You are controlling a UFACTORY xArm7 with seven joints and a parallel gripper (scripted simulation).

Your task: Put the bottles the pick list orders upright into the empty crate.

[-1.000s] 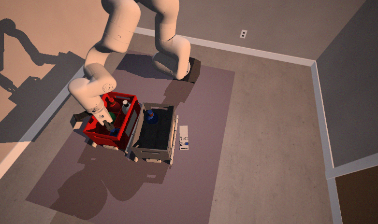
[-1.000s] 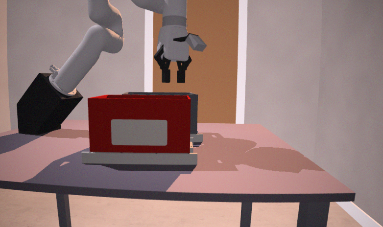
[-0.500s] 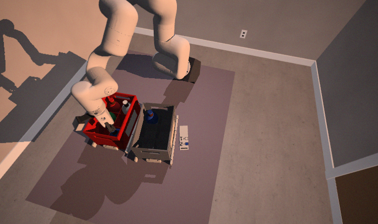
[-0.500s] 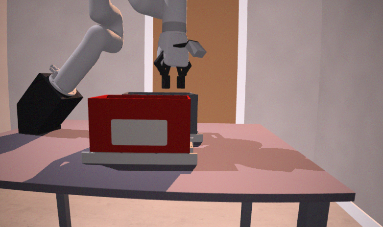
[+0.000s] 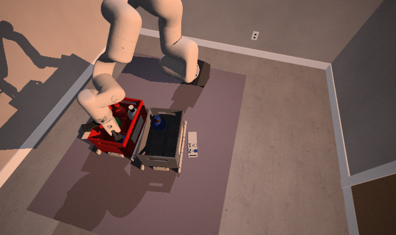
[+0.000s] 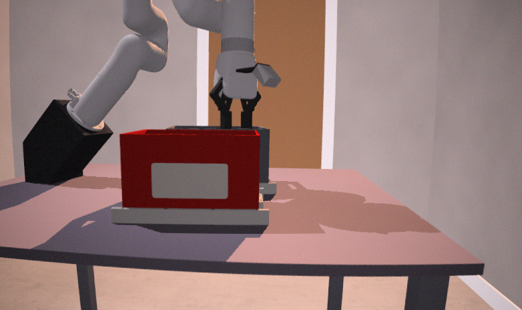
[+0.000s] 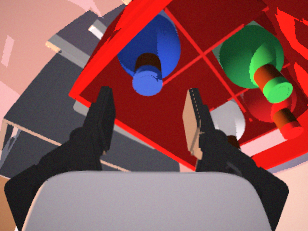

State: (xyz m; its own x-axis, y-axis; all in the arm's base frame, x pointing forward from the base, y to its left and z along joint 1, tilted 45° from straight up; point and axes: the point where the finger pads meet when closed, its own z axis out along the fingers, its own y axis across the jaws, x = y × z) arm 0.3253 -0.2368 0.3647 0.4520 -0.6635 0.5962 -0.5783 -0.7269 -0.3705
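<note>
My gripper is now 11 cm above the red crate, 9 cm past it and 3 cm to the left of it. Round my hand: red bottle (19 cm behind, 11 cm below, 6 cm to the right); white bottle (17 cm behind, 11 cm below, 2 cm to the left); green bottle (11 cm below, 10 cm behind, 8 cm to the right).
</note>
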